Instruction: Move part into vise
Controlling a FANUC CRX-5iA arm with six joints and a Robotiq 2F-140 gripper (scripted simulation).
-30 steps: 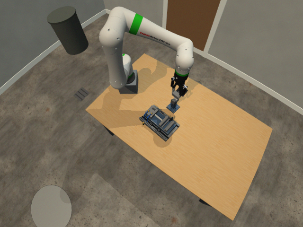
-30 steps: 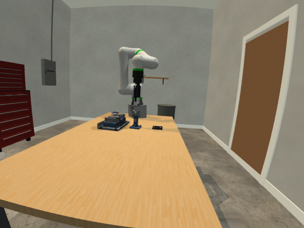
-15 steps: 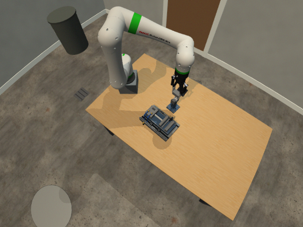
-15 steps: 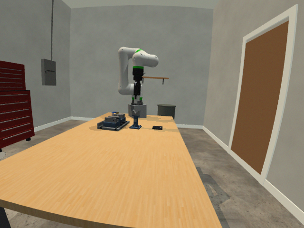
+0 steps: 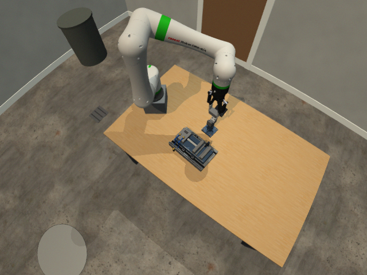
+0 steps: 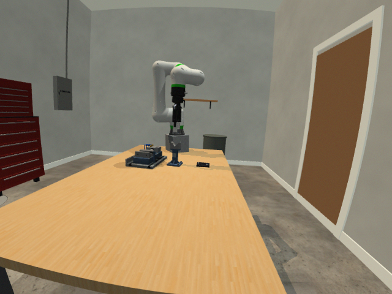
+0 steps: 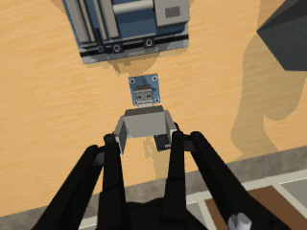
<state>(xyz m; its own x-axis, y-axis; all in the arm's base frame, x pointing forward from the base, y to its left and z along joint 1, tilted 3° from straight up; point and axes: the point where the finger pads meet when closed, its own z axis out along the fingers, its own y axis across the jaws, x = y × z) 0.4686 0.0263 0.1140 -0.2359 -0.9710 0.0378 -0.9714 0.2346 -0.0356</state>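
Now: the part 30 mm below my hand. Also, from my hand: white cylinder rod 190 mm to the right, 180 mm below, 50 mm behind; then work stop 170 mm below, 160 mm to the right, 50 mm ahead; then moving jaw 200 mm to the right, 180 mm below.
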